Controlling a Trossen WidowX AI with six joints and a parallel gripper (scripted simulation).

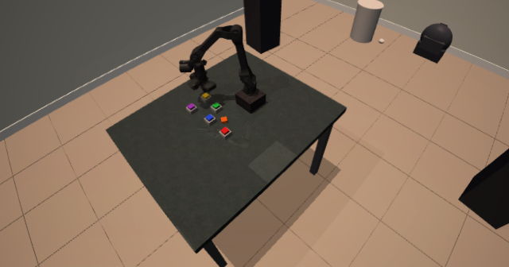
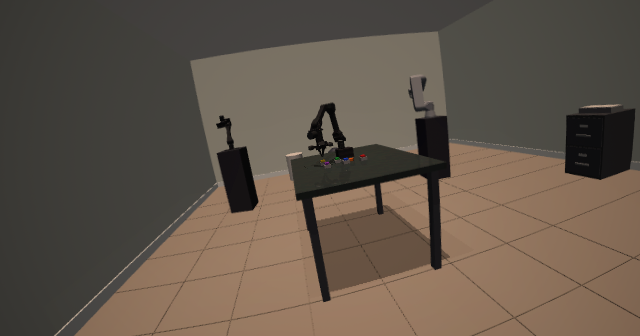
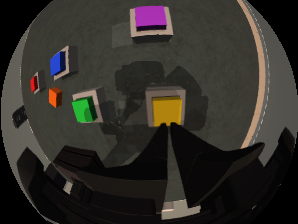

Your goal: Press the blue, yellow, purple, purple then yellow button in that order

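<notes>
My gripper tip is now 30 mm above the yellow button. The rest, counted from my gripper tip: green button: 110 mm to the left, 30 mm below; blue button: 70 mm ahead, 170 mm to the left, 30 mm below; purple button: 120 mm ahead, 20 mm to the left, 30 mm below.
</notes>
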